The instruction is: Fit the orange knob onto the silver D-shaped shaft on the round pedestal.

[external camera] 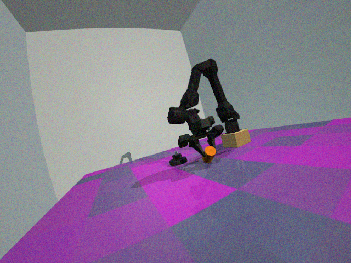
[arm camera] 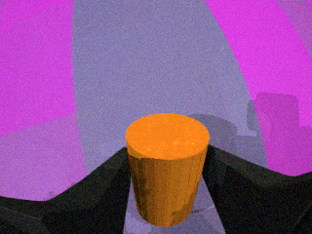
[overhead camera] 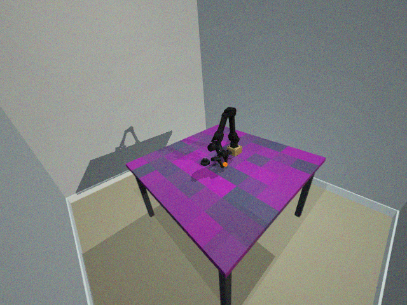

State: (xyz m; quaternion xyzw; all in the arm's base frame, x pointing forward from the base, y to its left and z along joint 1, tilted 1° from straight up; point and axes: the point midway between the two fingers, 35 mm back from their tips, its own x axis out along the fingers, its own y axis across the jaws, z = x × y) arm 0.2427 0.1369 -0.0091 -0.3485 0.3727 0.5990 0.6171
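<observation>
Now: gripper tip 10 mm below the orange knob. Also, from my gripper tip: round pedestal (180 mm to the right, 80 mm ahead).
</observation>
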